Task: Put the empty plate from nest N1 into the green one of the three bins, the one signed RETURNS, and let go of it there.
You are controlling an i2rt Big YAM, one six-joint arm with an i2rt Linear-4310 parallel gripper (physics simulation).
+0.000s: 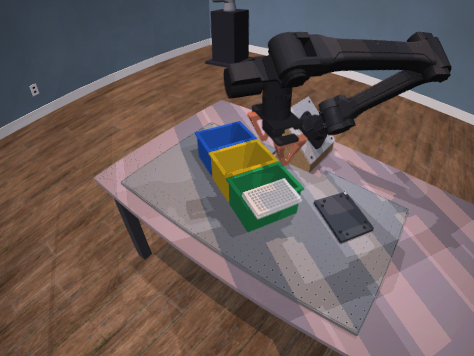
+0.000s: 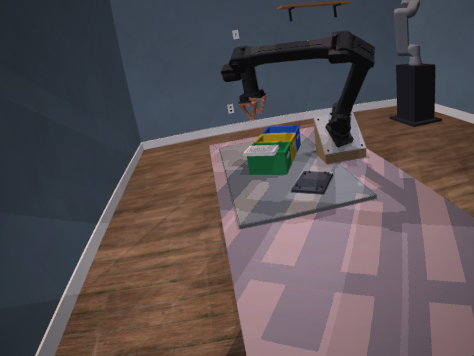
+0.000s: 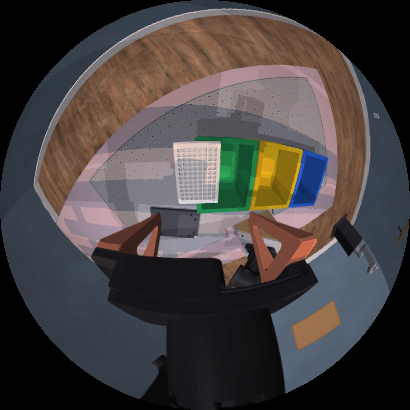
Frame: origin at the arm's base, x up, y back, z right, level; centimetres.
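Seen in the pictures: gripper, fingertip midpoint: [image 1: 274, 152] [image 2: 256, 117] [image 3: 205, 217]; arm's base at its link origin: [image 1: 310, 130] [image 2: 339, 133].
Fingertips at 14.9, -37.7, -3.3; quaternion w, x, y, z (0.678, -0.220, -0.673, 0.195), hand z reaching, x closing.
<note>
Offsets run from my fingertips to a thing's top centre, as dx, dy, dz. Level surfaces: height alone.
The white plate {-12.9, +0.1, -0.6} [image 1: 272, 198] [image 2: 262, 150] [image 3: 197, 172] lies across the top rim of the green bin [image 1: 240, 210] [image 2: 270, 165] [image 3: 245, 172]. Part of it is over the bin's opening and part sticks out past the outer end wall, on the side away from the yellow bin. It is not down inside the bin. My gripper [image 1: 274, 150] [image 2: 253, 118] [image 3: 205, 217] is open and empty, above the bins and apart from the plate. The dark nest {-22.2, +13.8, -18.5} [image 1: 344, 216] [image 2: 312, 182] [image 3: 175, 220] holds no plate. I cannot read any sign.
The yellow bin [image 1: 220, 175] [image 3: 280, 172] stands against the green one, and the blue bin [image 1: 202, 149] [image 3: 310, 180] stands beyond it. All stand on a grey perforated board {dx -24.4} [image 1: 300, 260] [image 2: 250, 212]. My arm's base block [image 1: 325, 150] [image 2: 345, 154] stands beside the board.
</note>
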